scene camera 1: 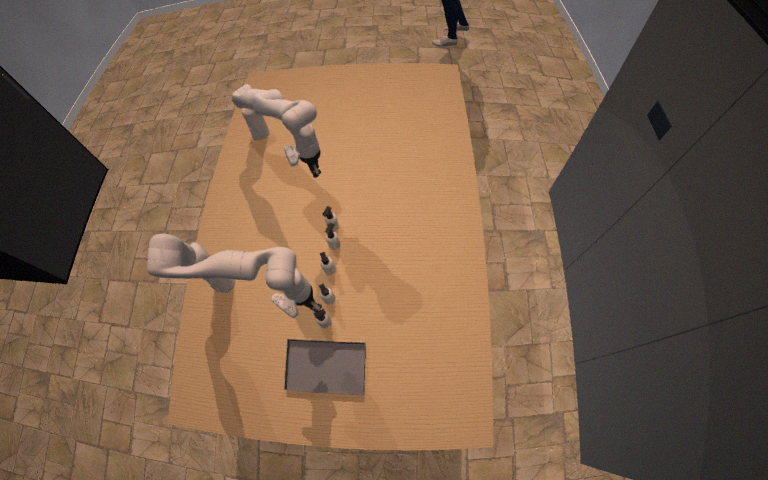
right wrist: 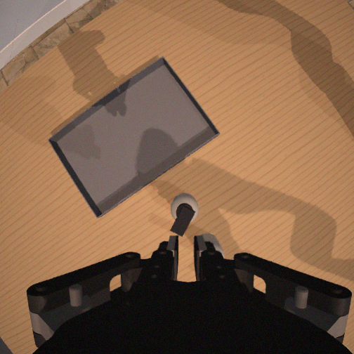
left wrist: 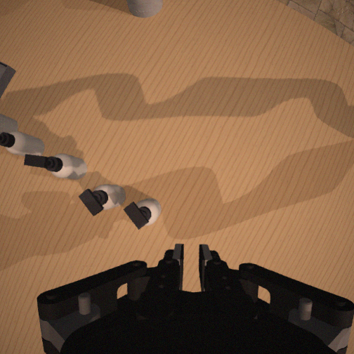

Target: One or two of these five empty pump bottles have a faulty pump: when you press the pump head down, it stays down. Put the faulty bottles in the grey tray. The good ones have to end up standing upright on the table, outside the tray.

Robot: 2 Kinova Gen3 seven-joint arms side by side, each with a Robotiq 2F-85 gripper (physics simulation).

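Places are measured from the left arm's base along level axes (x left, y back, z up), in millimetres.
Pixels of known places: left gripper, fingertip midpoint: [scene camera 1: 315, 174]; left arm's base, origin of the base link: [scene camera 1: 261, 133]; right arm's base, origin of the base link: [scene camera 1: 225, 282].
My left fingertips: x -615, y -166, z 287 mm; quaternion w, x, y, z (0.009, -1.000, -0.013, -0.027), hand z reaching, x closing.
Ahead of a thing's pixels: the offset from my left fingertips to its top centre. Level surfaces: height alone.
Five white bottles with black pump heads stand upright in a line: the top one @(dy +4, dx -73, dz -147 mm) [scene camera 1: 331, 221] [left wrist: 151, 209], the second @(dy +30, dx -154, dz -147 mm) [scene camera 1: 333, 242] [left wrist: 115, 195], the middle one @(dy +89, dx -249, dz -147 mm) [scene camera 1: 327, 266] [left wrist: 73, 167], the fourth @(dy +136, dx -364, dz -147 mm) [scene camera 1: 327, 296] [right wrist: 214, 244] and the one nearest the tray @(dy +186, dx -447, dz -147 mm) [scene camera 1: 323, 322] [right wrist: 181, 201]. The grey tray @(dy +255, dx -613, dz -257 mm) [scene camera 1: 325, 392] [right wrist: 192, 97] holds no bottle. My left gripper [scene camera 1: 317, 174] [left wrist: 190, 255] is nearly closed, with a narrow empty gap, above the table beyond the top bottle. My right gripper [scene camera 1: 319, 309] [right wrist: 185, 246] is likewise nearly closed and empty, close to the pump head nearest the tray. I cannot tell whether they touch.
The wooden table @(dz -287 mm) [scene camera 1: 407, 198] carries both arms at its left side in the scene view. The right arm's wrist lies left of the lower bottles. The top two bottles stand close together. A person's legs [scene camera 1: 451, 19] show beyond the table's top edge.
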